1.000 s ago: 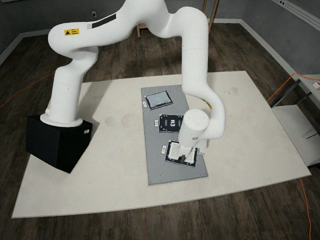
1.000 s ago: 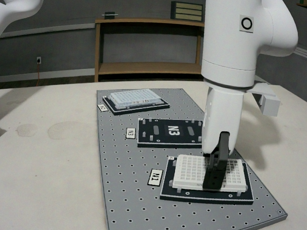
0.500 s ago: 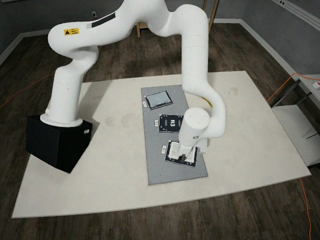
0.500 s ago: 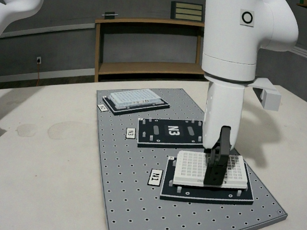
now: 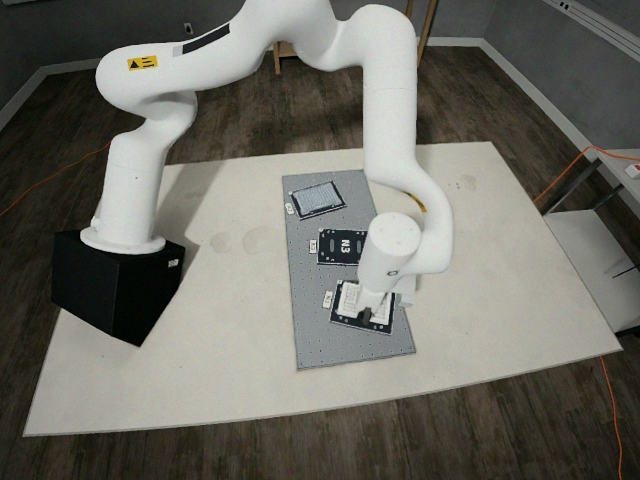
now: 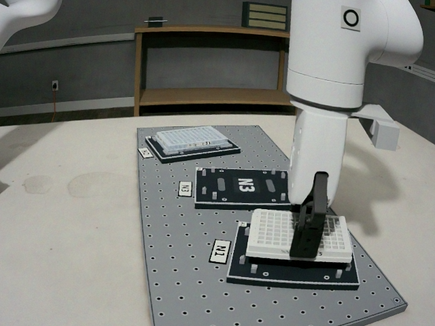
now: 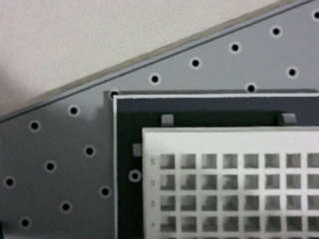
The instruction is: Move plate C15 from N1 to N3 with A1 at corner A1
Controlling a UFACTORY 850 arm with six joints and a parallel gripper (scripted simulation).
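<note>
Right now the nest N1 is 4 cm below my hand. Also, from my hand: white well plate C15 (1 cm below); clear plate C51 (12 cm behind, 37 cm to the left, 3 cm below); nest N3 (4 cm behind, 19 cm to the left, 4 cm below).
</note>
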